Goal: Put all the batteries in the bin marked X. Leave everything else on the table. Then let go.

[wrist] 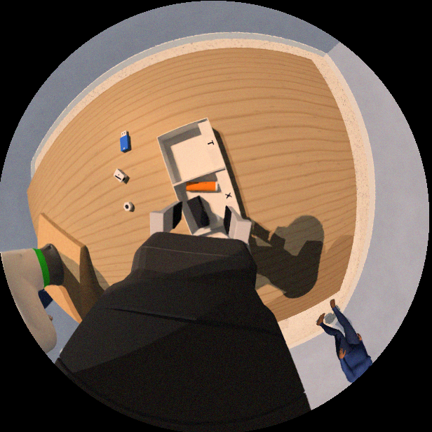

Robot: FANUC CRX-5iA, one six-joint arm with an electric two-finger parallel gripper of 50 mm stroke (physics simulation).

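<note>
The white tray's X bin (215, 201) is at the centre of the wrist view, with its letter on the right rim. An orange cylindrical battery (202, 186) lies in it near the T-side divider. A black block-shaped battery (198, 211) is in the lower left part of the same bin and looks slightly tilted. My gripper (202, 212) is open, with one finger on each side of the black battery and a gap on both sides. My gripper body hides the tray's near end. How high the fingertips are above the battery is hard to tell.
The T bin (192, 154) adjoins the X bin and is empty. Left of the tray lie a blue USB stick (125, 142), a small white block with a dark slot (120, 175) and a small white ring (125, 204). A wooden stand (64, 239) is at the left edge.
</note>
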